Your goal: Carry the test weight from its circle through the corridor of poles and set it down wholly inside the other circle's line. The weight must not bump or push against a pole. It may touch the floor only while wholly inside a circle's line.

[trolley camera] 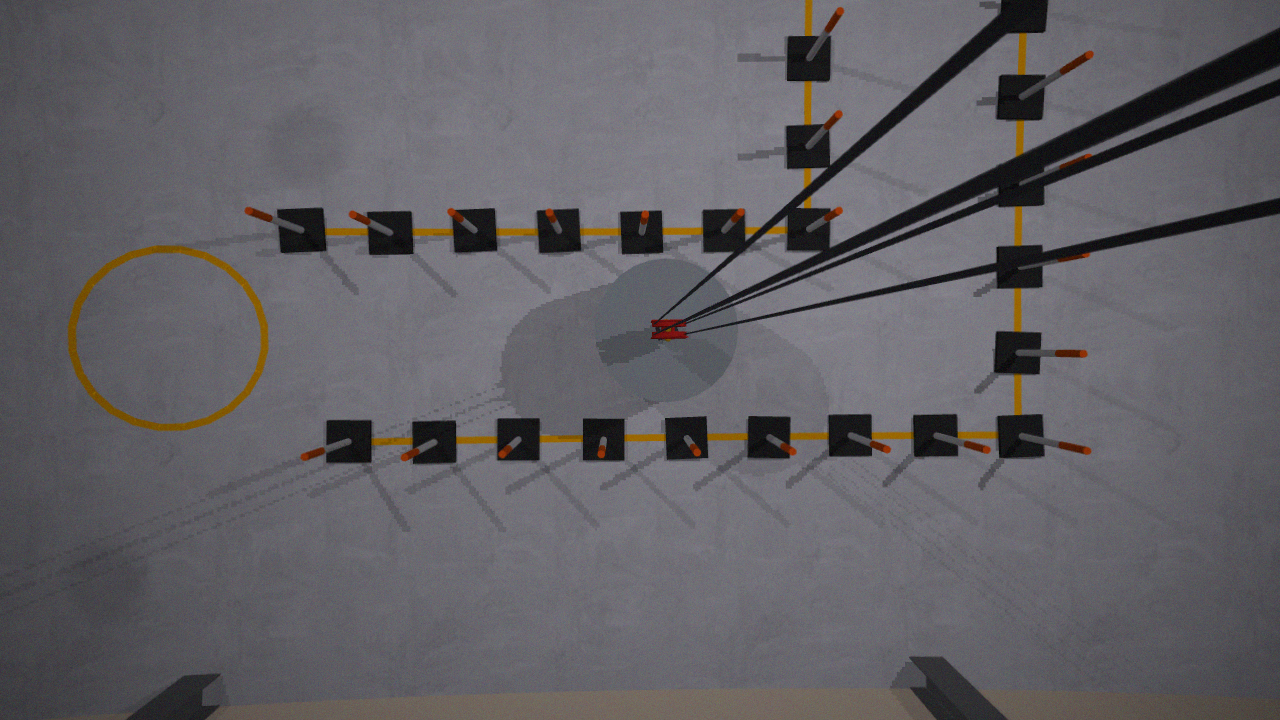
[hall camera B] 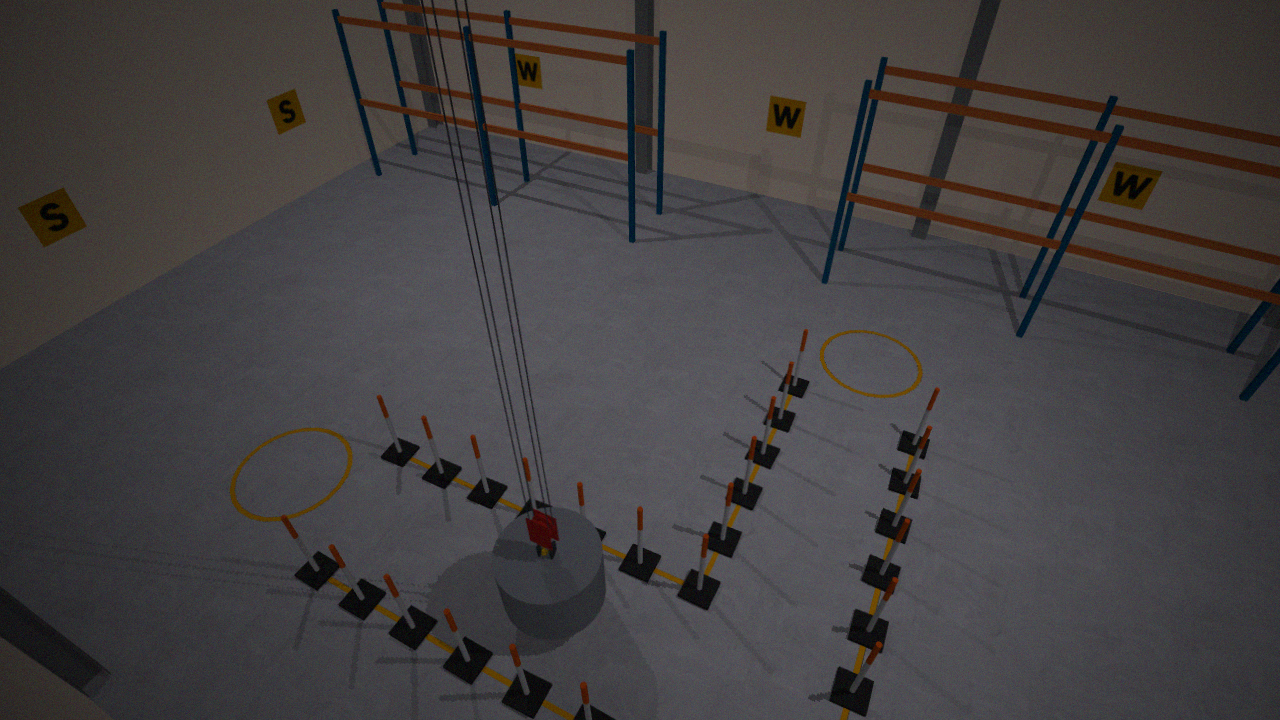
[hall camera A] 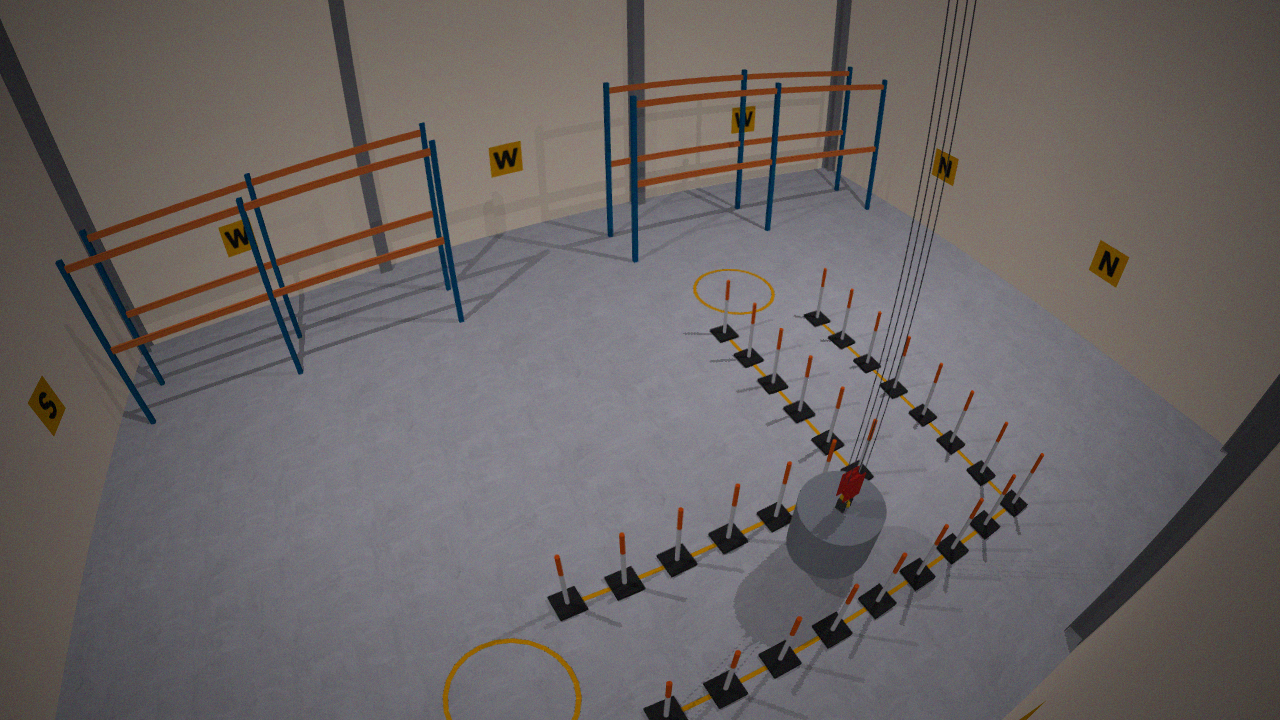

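The test weight (hall camera A: 832, 550) (hall camera B: 550, 604) (trolley camera: 666, 380), a grey cylinder, hangs upright above the floor in the corridor's first leg. My hook (hall camera A: 844, 503) (hall camera B: 545, 548) (trolley camera: 667, 331), under its red block, is shut on the weight's top. In the trolley camera the weight is about midway between the inner row (trolley camera: 390, 232) and the outer row (trolley camera: 434, 442), apart from the poles, left of the inner corner pole base (trolley camera: 808, 230). The near circle (hall camera A: 512, 640) (hall camera B: 268, 518) (trolley camera: 266, 338) lies at this leg's end. The other circle (hall camera A: 733, 270) (hall camera B: 875, 395) lies beyond the second leg.
The outer corner pole base (trolley camera: 1020, 436) stands right of the weight, where the corridor turns. Blue and orange racks, the left one (hall camera A: 269, 286) (hall camera B: 631, 143) and the right one (hall camera A: 634, 179) (hall camera B: 845, 183), stand along the W wall. Hall camera views hide some inner poles behind the weight.
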